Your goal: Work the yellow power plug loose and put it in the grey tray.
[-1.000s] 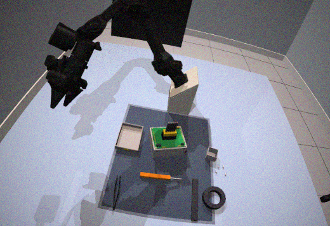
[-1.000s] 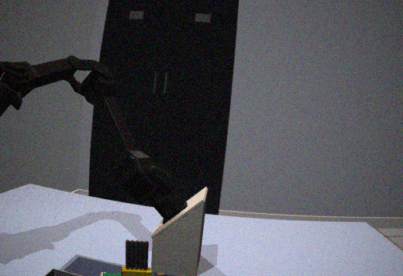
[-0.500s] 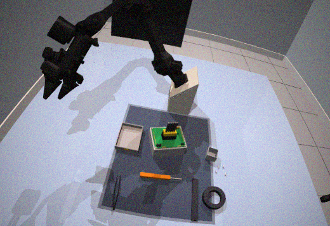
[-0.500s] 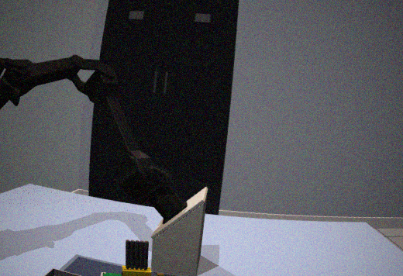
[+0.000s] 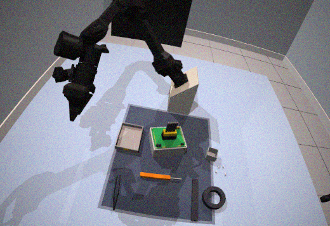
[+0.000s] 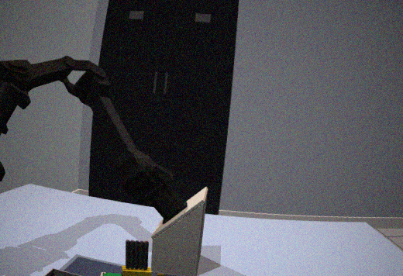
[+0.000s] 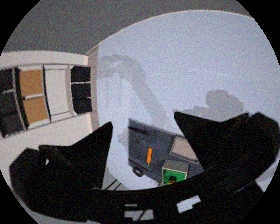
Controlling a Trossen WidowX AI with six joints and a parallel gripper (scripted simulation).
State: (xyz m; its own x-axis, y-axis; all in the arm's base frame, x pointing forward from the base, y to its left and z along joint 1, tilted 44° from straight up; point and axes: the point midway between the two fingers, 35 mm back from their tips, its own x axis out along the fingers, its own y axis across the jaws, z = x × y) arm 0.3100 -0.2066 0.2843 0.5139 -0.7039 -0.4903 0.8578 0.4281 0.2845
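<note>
Right now my gripper tip is 300 mm to the right of the yellow power plug, 100 mm above it and 70 mm past it. The rest, counted from my gripper tip: dark mat 290 mm to the left, 180 mm below, 20 mm behind; then grey tray 180 mm below, 160 mm to the left, 80 mm behind; then black bar 390 mm to the left, 180 mm below, 150 mm ahead.
</note>
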